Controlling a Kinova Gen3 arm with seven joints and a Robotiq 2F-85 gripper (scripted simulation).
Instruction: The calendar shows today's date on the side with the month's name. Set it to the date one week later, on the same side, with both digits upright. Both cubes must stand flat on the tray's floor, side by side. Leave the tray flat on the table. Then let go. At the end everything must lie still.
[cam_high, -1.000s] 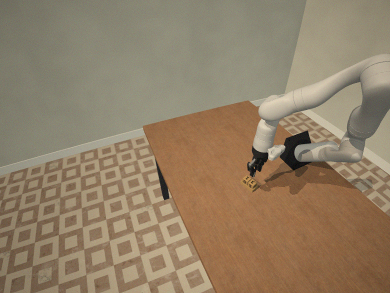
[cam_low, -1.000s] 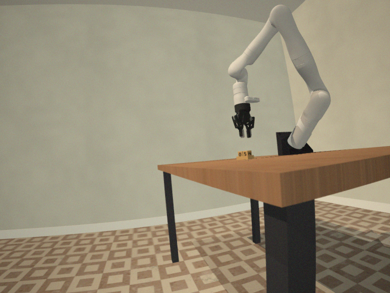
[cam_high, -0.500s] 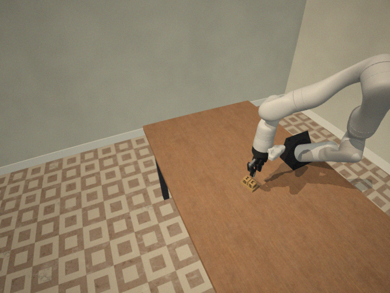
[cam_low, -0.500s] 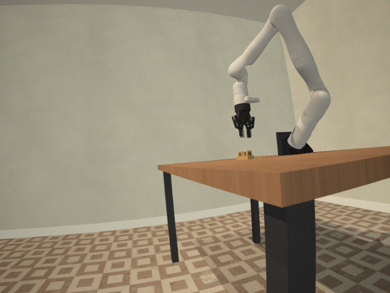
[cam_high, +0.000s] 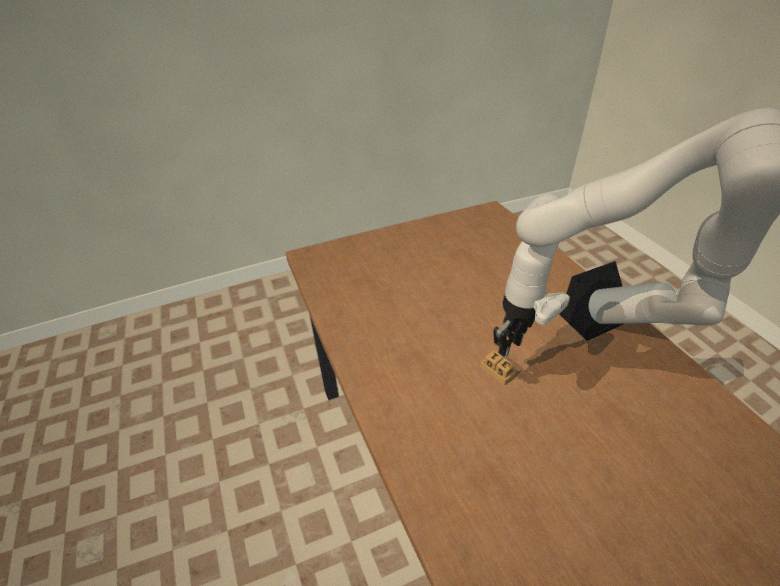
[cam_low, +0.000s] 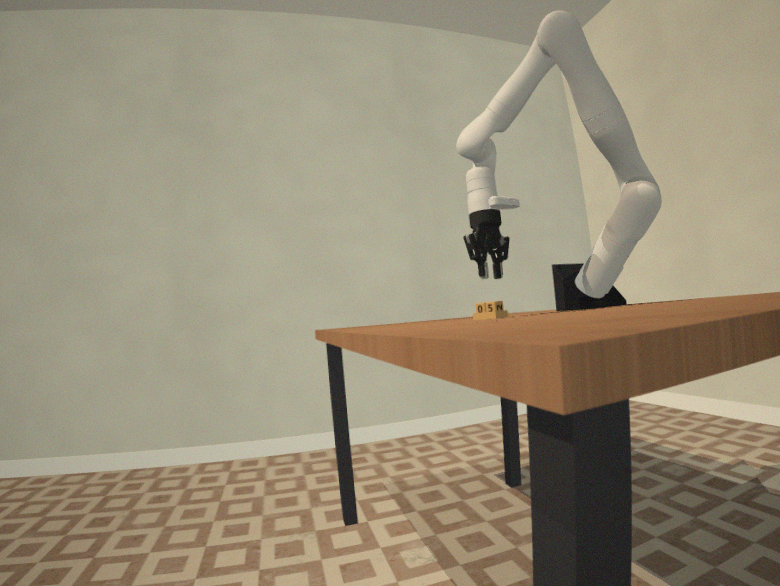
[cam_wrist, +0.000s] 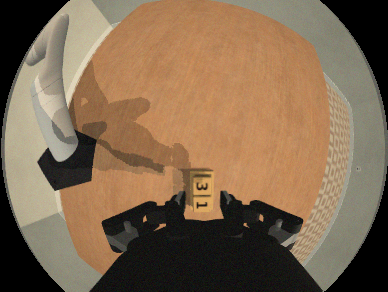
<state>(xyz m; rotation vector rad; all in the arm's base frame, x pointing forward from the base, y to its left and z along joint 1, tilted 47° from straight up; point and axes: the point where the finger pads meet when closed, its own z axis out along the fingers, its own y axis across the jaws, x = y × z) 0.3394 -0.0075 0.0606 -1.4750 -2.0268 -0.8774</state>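
The tray is 100 mm below my hand and 20 mm to the right of it.
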